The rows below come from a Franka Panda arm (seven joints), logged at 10 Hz.
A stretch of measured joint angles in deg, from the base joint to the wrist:
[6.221 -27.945 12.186 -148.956 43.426 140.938 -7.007]
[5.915 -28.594 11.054 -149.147 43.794 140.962 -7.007]
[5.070 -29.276 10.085 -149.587 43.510 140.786 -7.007]
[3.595 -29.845 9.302 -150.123 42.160 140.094 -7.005]
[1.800 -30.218 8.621 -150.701 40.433 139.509 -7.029]
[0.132 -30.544 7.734 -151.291 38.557 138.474 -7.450]
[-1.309 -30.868 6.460 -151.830 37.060 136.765 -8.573]
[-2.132 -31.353 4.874 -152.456 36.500 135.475 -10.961]
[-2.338 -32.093 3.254 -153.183 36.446 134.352 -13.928]
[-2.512 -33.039 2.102 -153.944 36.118 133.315 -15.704]
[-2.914 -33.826 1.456 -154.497 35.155 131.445 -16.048]
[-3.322 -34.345 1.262 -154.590 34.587 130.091 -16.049]
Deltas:
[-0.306 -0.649 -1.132 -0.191 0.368 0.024 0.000]
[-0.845 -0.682 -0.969 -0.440 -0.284 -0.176 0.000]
[-1.475 -0.569 -0.783 -0.536 -1.350 -0.692 0.002]
[-1.795 -0.373 -0.681 -0.578 -1.727 -0.585 -0.024]
[-1.668 -0.326 -0.887 -0.590 -1.876 -1.035 -0.421]
[-1.441 -0.324 -1.274 -0.539 -1.497 -1.709 -1.123]
[-0.823 -0.485 -1.586 -0.626 -0.560 -1.290 -2.388]
[-0.206 -0.740 -1.620 -0.727 -0.054 -1.123 -2.967]
[-0.174 -0.946 -1.152 -0.761 -0.328 -1.037 -1.776]
[-0.402 -0.787 -0.646 -0.553 -0.963 -1.870 -0.344]
[-0.408 -0.519 -0.194 -0.093 -0.568 -1.354 -0.001]

